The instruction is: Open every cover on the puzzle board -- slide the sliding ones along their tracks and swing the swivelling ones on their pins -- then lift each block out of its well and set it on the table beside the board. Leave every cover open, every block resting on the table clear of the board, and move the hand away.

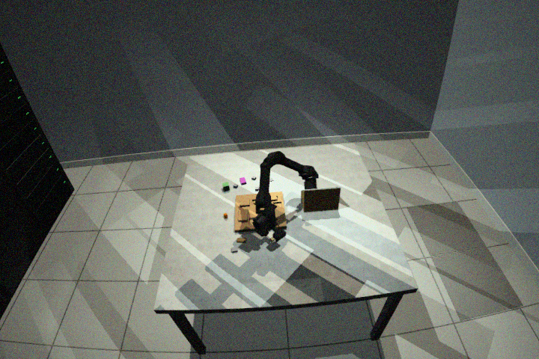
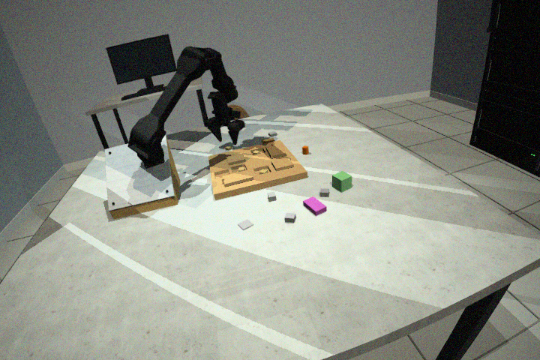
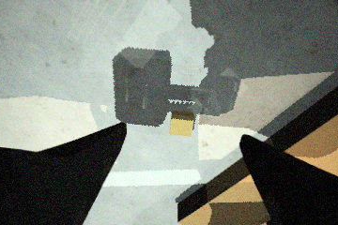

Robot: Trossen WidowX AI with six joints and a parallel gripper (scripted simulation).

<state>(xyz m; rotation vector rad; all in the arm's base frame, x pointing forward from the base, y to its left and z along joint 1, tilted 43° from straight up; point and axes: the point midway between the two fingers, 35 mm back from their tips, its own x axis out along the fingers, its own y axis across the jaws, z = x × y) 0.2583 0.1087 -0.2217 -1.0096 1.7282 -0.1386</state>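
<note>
My gripper tip is 5 cm short of the tan puzzle board, 24 cm to the left of it and 1 cm above it. From my gripper tip the other things lie so: brown block 17 cm ahead, 2 cm to the right, 2 cm below; then orange cylinder 25 cm ahead, 22 cm to the right, 1 cm below; then grey block 21 cm ahead, 4 cm to the left, 2 cm below.
</note>
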